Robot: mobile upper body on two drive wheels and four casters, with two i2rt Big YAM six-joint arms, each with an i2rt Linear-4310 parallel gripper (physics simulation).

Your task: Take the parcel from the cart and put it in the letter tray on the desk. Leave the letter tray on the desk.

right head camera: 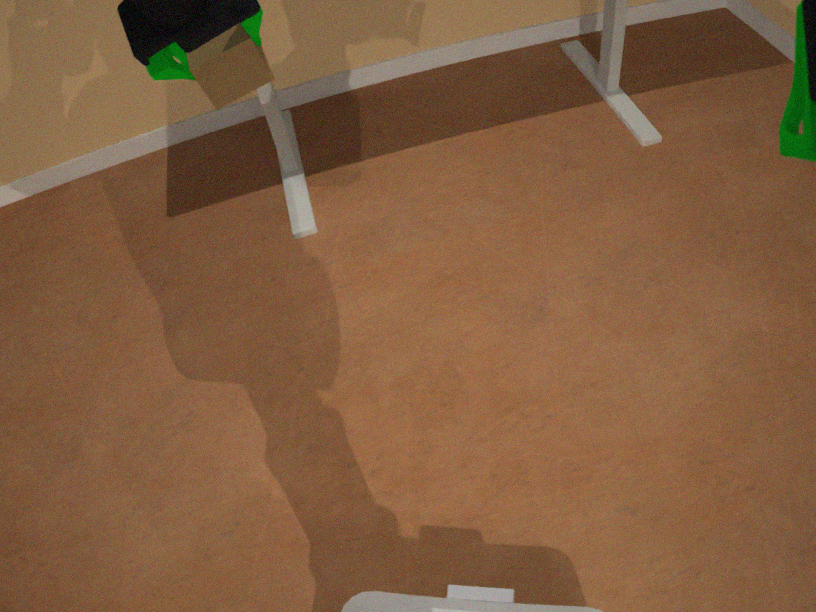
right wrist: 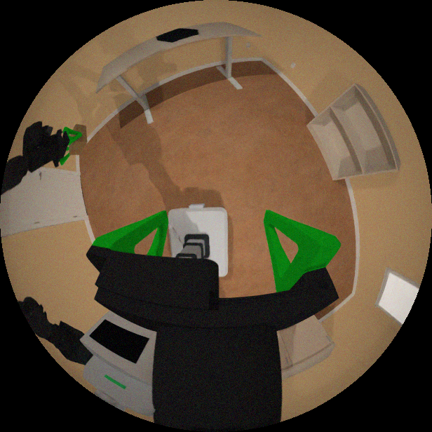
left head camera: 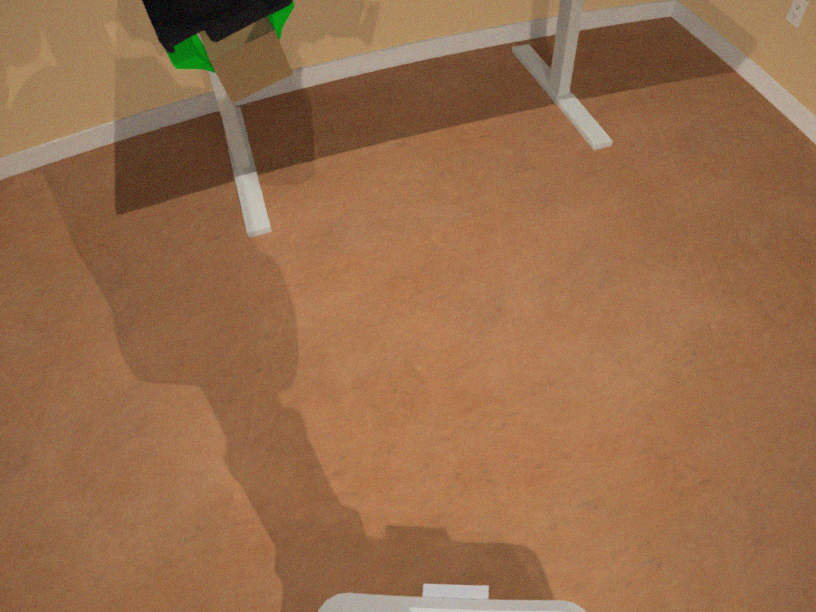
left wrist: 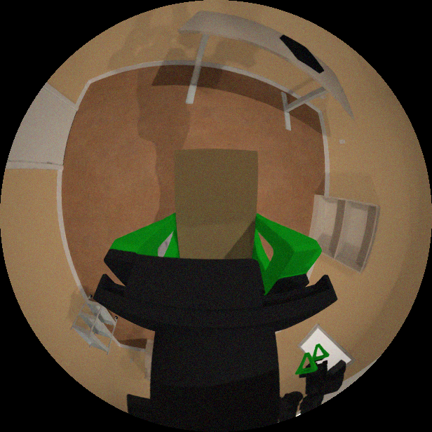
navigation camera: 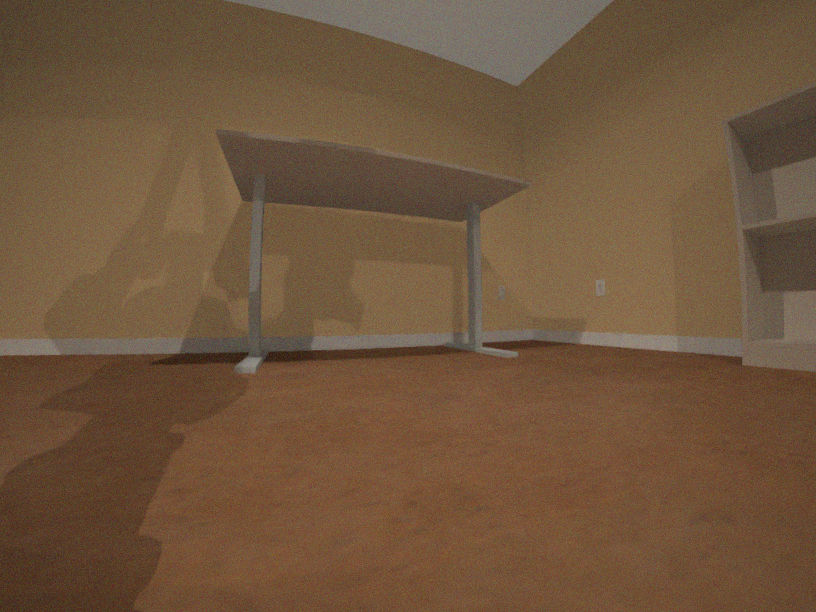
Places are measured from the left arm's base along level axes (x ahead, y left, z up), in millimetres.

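Pixels of known places: left gripper, fingertip midpoint: (right head camera: 229, 58) (left head camera: 245, 50).
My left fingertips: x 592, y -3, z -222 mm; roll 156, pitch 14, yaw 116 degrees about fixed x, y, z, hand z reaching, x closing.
Note:
Behind a point stands the place of what it marks.
My left gripper (left head camera: 245, 52) @(z -222, x 592, y -3 mm) (right head camera: 226, 60) @(z -222, x 592, y -3 mm) (left wrist: 215, 215) is shut on the brown box-shaped parcel (left head camera: 253, 71) @(z -225, x 560, y -18 mm) (right head camera: 233, 77) @(z -223, x 560, y -18 mm) (left wrist: 216, 190), held in the air. My right gripper (right wrist: 215, 215) is open and empty; part of one finger shows at the right edge of the right head camera view. The white desk (left wrist: 240, 34) (right wrist: 135, 56) (navigation camera: 369, 174) @(z -485, x 1797, y -14 mm) stands against the wall, away from both grippers. A dark flat shape on it (left wrist: 302, 53) (right wrist: 177, 35) looks like the letter tray; its inside is unclear. The grey cart (left wrist: 97, 338) shows at lower left in the left wrist view.
The desk's near leg foot (left head camera: 257, 210) (right head camera: 301, 210) (navigation camera: 250, 363) and far leg foot (left head camera: 586, 125) (right head camera: 636, 120) (navigation camera: 494, 352) rest on the floor. An open shelf unit (left wrist: 339, 230) (right wrist: 347, 141) (navigation camera: 736, 237) stands at the right. A white door (left wrist: 37, 130) (right wrist: 45, 200) is at the left.

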